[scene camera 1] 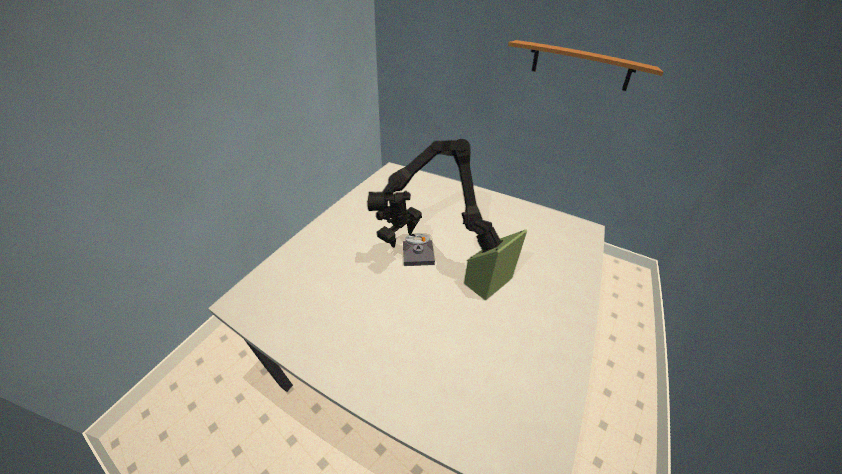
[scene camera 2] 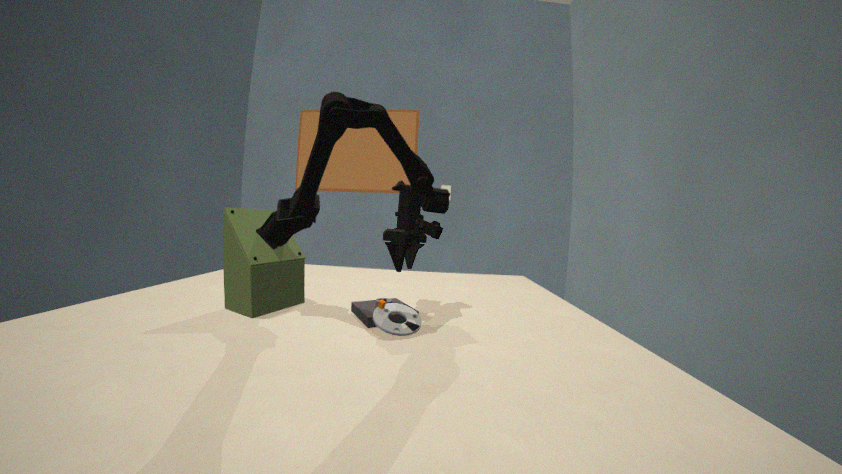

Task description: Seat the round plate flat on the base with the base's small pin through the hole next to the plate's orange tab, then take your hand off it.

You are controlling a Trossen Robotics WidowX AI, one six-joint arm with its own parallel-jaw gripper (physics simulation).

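Observation:
The round pale grey plate lies tilted across one edge of the dark square base, its raised side on the base and its low side hanging out beyond it, close to the table. Its orange tab is at the raised side, over the base. A round feature shows on the base's top beside the plate in scene camera 1. The small pin cannot be made out. My gripper is open and empty, pointing down above the plate, apart from it.
The green wedge-shaped mount of the arm stands on the table, to the right of the base in scene camera 1. An orange-brown board hangs on the wall, away from the table.

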